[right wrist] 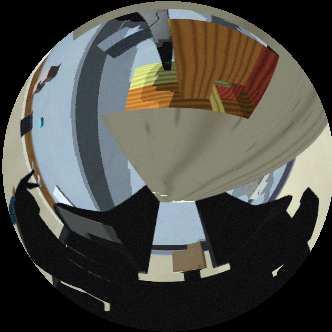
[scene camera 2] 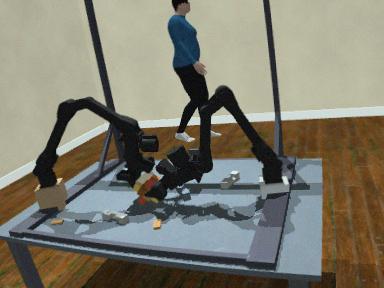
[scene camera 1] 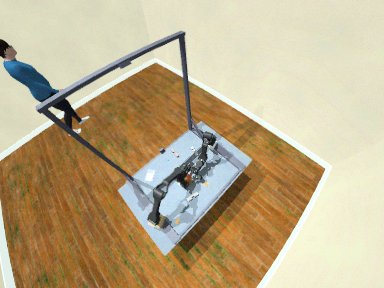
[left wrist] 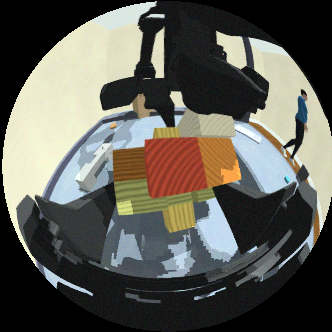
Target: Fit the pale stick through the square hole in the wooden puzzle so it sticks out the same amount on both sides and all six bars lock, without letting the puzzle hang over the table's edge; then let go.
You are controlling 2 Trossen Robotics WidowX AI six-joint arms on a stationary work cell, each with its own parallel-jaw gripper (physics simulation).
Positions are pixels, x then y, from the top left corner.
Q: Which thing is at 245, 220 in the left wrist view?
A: My left gripper.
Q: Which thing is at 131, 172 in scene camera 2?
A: My right gripper.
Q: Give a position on a pale stick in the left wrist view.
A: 191, 124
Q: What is my right gripper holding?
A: A pale stick.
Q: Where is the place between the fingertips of my right gripper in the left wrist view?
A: At 183, 141
